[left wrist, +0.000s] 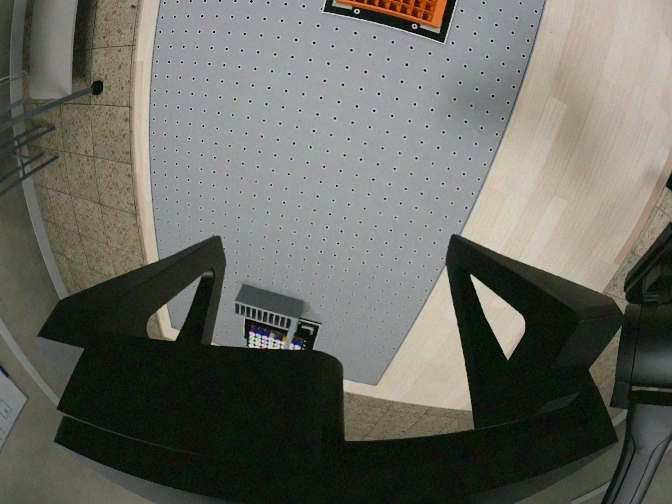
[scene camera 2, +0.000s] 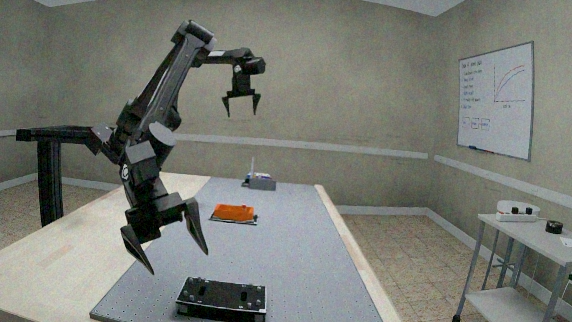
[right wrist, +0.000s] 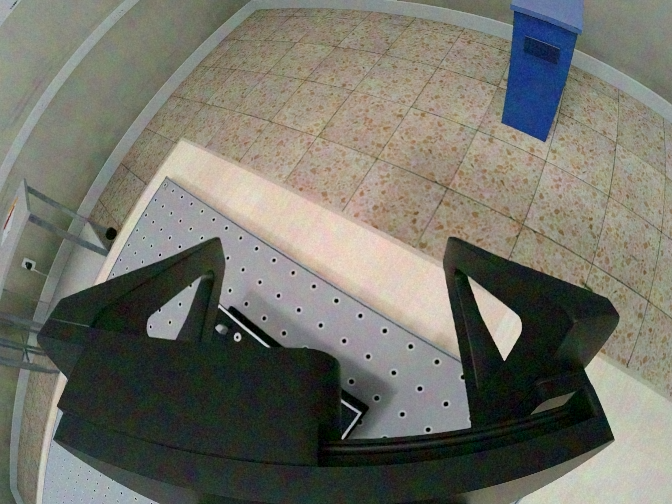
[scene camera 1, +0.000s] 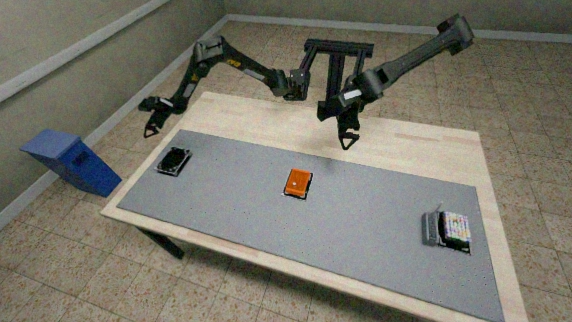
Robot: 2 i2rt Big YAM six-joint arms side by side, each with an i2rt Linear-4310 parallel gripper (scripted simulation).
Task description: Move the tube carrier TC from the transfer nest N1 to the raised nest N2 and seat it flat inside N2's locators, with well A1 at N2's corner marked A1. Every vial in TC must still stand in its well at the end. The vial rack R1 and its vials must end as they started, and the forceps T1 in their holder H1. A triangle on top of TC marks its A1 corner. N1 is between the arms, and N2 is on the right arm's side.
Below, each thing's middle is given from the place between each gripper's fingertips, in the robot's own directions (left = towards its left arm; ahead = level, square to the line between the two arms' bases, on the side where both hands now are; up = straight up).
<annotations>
The black raised nest N2 point(right wrist: 247, 339) lies 5 cm ahead of my right hand point(scene camera 2: 180, 263), 13 cm to the left of it and 12 cm below it. The rest, counted from my right hand: grey holder H1 point(left wrist: 278, 306) (4 cm ahead, 138 cm to the left, 14 cm below).
The grey holder H1 is 40 cm to the left of my left hand, 34 cm below it and 8 cm ahead of it. Round my left hand: black raised nest N2: 85 cm to the right, 32 cm below, 8 cm ahead.
</annotations>
